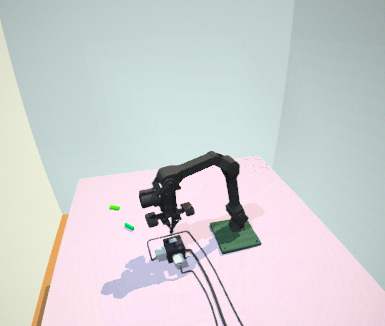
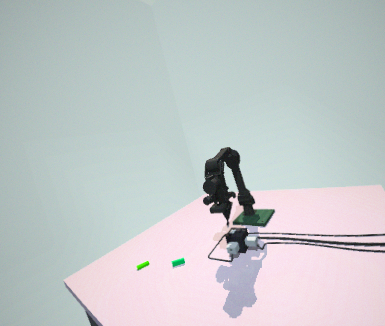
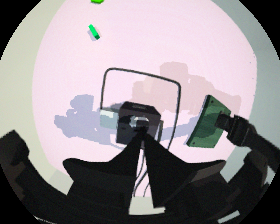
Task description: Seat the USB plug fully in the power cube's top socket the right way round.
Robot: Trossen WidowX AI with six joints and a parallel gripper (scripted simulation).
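Right now my gripper tip is 2 cm above the USB plug. Also, from my gripper tip: USB socket: 6 cm below, 1 cm to the left.
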